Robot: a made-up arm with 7 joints.
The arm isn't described. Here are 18 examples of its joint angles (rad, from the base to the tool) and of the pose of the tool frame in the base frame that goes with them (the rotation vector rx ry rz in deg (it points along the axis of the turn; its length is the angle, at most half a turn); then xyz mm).
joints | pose
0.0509 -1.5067 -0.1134 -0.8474 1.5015 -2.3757 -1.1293 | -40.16 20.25 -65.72 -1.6 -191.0 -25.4
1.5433 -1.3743 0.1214 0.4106 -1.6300 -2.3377 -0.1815 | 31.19 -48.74 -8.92 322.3 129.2 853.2
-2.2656 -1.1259 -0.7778 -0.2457 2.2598 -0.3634 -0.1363 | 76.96 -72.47 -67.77 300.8 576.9 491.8
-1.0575 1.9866 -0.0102 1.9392 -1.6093 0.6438 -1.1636 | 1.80 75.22 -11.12 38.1 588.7 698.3
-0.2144 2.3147 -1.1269 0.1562 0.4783 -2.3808 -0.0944 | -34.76 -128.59 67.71 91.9 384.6 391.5
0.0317 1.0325 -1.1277 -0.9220 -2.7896 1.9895 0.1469 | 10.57 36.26 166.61 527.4 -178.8 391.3
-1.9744 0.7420 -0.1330 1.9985 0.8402 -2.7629 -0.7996 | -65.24 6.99 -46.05 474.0 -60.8 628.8
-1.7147 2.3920 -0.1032 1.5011 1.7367 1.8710 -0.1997 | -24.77 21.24 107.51 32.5 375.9 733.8
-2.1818 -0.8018 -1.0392 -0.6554 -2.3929 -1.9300 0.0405 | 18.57 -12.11 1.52 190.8 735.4 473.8
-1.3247 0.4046 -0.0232 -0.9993 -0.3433 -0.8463 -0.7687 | -30.06 56.46 77.71 281.0 -60.1 -82.6
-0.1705 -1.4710 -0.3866 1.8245 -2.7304 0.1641 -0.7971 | -13.38 -22.84 -135.81 613.1 205.1 48.0
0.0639 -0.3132 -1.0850 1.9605 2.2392 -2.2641 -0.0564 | -109.93 -101.54 86.30 447.5 522.0 122.3
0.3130 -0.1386 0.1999 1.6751 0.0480 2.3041 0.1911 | -69.35 -26.64 -109.97 542.6 262.4 538.5
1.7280 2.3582 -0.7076 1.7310 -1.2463 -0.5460 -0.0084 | -12.28 75.88 153.63 301.4 -299.3 119.5
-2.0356 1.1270 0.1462 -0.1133 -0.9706 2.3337 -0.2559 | 66.02 -79.47 -11.27 -58.1 81.3 172.1
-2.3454 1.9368 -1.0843 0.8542 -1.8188 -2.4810 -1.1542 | 60.08 -108.67 23.46 147.1 75.7 706.6
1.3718 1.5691 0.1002 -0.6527 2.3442 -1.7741 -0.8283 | 2.49 134.99 -20.71 -60.7 474.6 587.1
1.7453 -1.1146 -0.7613 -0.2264 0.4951 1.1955 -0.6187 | -7.97 86.97 -84.80 212.4 -33.1 695.0
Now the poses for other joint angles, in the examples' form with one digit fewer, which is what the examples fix.
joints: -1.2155 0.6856 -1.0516 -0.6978 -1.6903 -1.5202 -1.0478
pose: -130.6 42.4 35.2 478 11 83
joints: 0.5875 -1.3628 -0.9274 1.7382 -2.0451 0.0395 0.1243
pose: 52.6 -87.3 -112.1 597 183 165
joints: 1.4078 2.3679 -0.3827 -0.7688 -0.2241 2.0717 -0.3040
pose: -130.4 4.6 110.2 -40 367 437
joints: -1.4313 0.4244 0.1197 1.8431 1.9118 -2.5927 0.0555
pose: -123.9 -36.8 -64.6 472 -95 640
